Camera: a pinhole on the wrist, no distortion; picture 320 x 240 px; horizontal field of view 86.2 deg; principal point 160.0 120.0 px. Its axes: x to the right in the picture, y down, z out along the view. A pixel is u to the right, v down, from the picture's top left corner.
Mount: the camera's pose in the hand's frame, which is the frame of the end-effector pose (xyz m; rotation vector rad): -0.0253 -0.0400 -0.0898 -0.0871 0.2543 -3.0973
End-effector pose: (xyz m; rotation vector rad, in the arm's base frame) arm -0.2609 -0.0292 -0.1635 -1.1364 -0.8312 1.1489
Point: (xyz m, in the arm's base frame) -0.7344 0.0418 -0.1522
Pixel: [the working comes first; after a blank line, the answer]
In the camera's frame: 0.0450 -0.2412 0.5189

175 41
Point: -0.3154 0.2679 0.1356
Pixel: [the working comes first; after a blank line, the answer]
In the camera's frame: -0.2610 0.1874 0.3395

29 214
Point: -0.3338 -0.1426 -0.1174
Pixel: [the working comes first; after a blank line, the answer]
In the camera's frame: 0.1113 -0.0383 0.1315

305 70
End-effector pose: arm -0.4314 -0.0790 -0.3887 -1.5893 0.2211 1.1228
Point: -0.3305 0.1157 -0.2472
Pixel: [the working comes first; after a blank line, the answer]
In the camera's frame: -0.0337 0.1546 0.2406

136 230
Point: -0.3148 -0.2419 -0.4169
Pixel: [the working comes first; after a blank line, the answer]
In the camera's frame: -0.0495 -0.0207 -0.1143

behind the camera
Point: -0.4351 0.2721 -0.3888
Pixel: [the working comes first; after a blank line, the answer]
In the camera's frame: -0.1414 0.0241 0.4044

100 130
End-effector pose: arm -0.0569 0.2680 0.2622 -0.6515 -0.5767 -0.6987
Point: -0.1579 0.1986 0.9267
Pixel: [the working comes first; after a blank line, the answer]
In the camera's frame: -0.3946 0.2279 0.5719

42 188
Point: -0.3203 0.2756 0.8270
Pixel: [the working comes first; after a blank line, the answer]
In the camera's frame: -0.1926 0.2560 0.5969

105 193
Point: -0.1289 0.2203 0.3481
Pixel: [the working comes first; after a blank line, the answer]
In the camera's frame: -0.0464 0.0493 0.1441

105 178
